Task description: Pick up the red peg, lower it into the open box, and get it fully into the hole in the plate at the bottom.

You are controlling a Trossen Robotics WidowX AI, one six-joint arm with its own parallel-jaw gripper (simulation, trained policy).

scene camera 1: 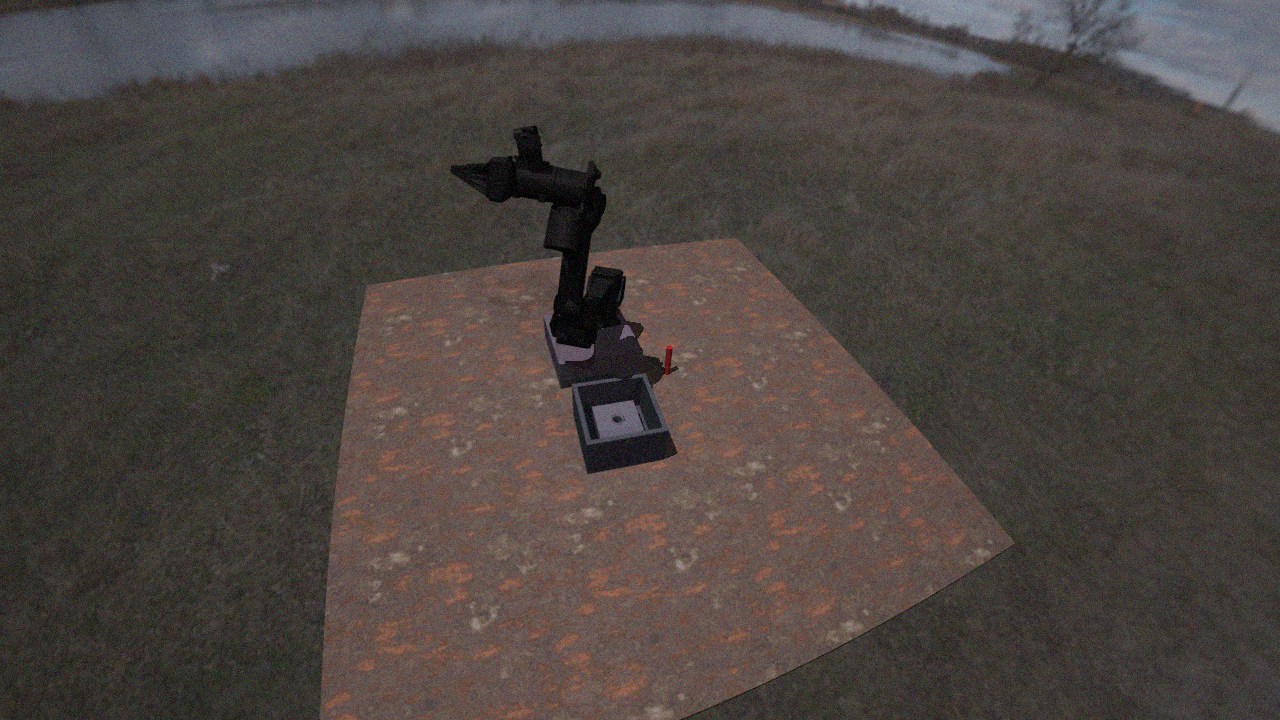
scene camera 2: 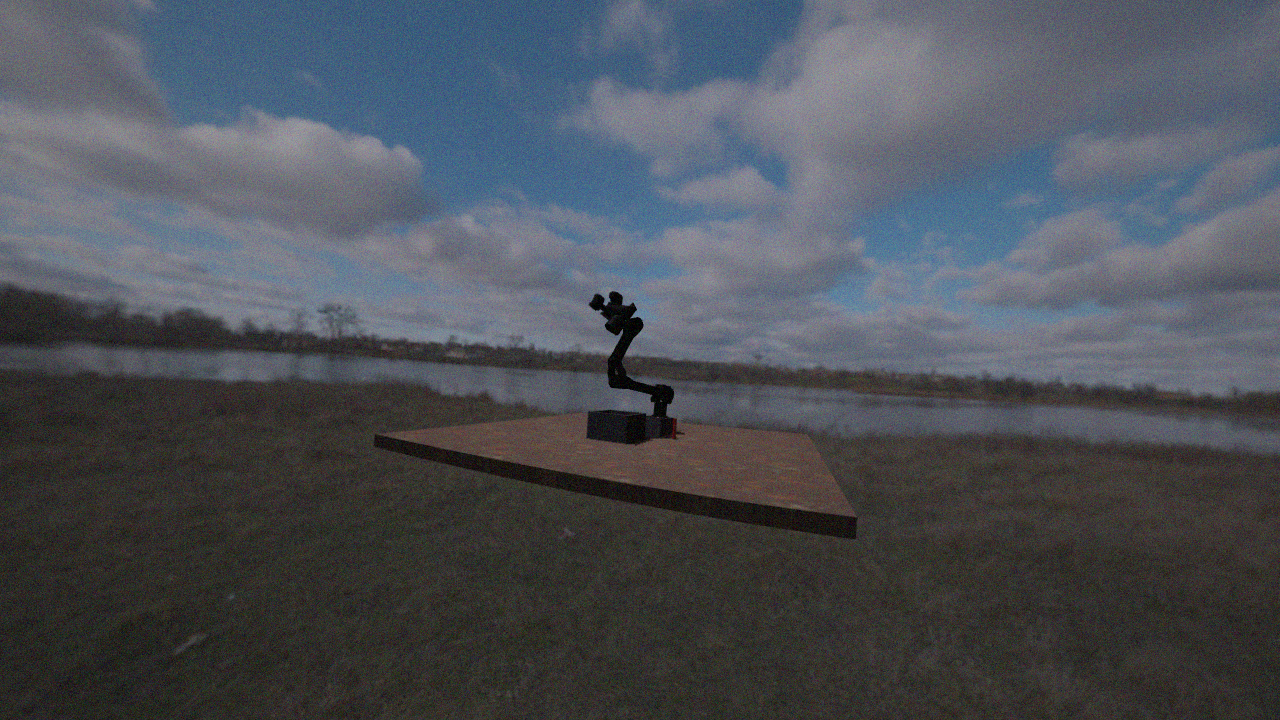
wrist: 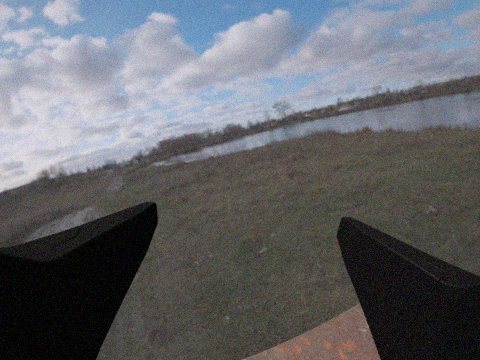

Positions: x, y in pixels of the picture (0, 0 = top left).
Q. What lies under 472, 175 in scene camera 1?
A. My gripper.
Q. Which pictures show the dark box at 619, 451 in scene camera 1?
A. Scene camera 1 and scene camera 2 only.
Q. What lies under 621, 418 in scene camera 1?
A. A plate.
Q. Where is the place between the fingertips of my gripper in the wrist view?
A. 249, 220
